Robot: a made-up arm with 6 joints.
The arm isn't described. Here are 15 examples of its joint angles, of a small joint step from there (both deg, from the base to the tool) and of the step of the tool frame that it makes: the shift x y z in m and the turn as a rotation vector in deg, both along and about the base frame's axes.
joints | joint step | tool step
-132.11 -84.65 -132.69 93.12 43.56 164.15 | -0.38 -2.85 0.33 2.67 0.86 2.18 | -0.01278 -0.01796 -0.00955 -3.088 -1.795 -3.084
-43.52 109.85 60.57 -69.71 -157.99 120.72 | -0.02 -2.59 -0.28 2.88 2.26 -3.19 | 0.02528 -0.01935 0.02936 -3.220 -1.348 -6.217
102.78 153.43 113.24 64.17 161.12 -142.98 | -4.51 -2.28 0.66 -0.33 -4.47 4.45 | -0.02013 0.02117 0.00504 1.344 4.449 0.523
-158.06 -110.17 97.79 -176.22 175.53 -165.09 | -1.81 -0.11 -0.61 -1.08 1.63 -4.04 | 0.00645 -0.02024 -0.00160 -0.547 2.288 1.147
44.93 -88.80 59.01 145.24 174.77 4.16 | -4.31 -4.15 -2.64 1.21 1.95 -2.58 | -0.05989 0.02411 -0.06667 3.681 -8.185 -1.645
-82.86 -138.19 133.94 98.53 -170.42 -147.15 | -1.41 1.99 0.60 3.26 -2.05 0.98 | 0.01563 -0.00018 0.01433 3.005 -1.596 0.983
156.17 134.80 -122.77 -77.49 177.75 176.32 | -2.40 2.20 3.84 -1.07 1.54 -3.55 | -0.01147 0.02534 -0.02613 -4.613 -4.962 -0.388
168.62 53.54 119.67 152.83 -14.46 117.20 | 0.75 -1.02 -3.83 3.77 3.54 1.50 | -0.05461 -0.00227 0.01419 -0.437 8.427 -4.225
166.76 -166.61 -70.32 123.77 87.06 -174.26 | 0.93 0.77 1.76 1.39 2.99 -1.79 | 0.02317 -0.00872 -0.01196 -1.740 1.049 1.371
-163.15 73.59 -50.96 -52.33 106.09 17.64 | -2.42 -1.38 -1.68 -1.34 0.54 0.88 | 0.02027 0.04330 0.02661 -1.213 3.201 -4.239
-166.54 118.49 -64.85 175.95 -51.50 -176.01 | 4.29 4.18 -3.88 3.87 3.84 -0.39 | 0.04451 -0.07745 -0.03227 -3.511 2.683 6.778
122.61 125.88 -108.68 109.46 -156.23 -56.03 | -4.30 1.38 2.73 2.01 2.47 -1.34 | 0.03440 0.04343 -0.02091 -2.590 -3.041 -0.425
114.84 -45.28 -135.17 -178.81 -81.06 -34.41 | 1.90 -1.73 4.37 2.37 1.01 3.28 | 0.02879 -0.02808 -0.00904 -0.144 -3.755 -0.958
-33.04 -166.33 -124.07 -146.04 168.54 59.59 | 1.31 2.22 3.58 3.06 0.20 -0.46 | -0.00660 0.00817 -0.02980 5.924 2.979 2.184
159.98 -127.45 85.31 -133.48 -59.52 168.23 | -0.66 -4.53 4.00 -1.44 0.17 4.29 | -0.02962 0.00363 -0.03837 -2.093 -1.356 1.707
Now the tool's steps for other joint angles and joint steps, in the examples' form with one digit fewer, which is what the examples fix.
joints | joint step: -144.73 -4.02 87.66 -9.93 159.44 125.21 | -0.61 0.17 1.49 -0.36 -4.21 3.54
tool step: -0.0085 0.0008 -0.0195 1.35 4.27 -1.56
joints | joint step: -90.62 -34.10 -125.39 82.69 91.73 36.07 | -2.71 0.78 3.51 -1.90 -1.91 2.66
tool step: 0.0261 0.0234 0.0178 6.69 1.12 -0.04
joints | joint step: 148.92 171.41 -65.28 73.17 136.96 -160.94 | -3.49 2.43 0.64 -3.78 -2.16 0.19
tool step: 0.0343 0.0088 -0.0312 2.31 -4.47 -4.29
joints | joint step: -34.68 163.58 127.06 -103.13 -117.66 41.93 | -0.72 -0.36 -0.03 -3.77 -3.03 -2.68
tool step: 0.0089 -0.0095 0.0025 -0.19 -2.14 -4.89
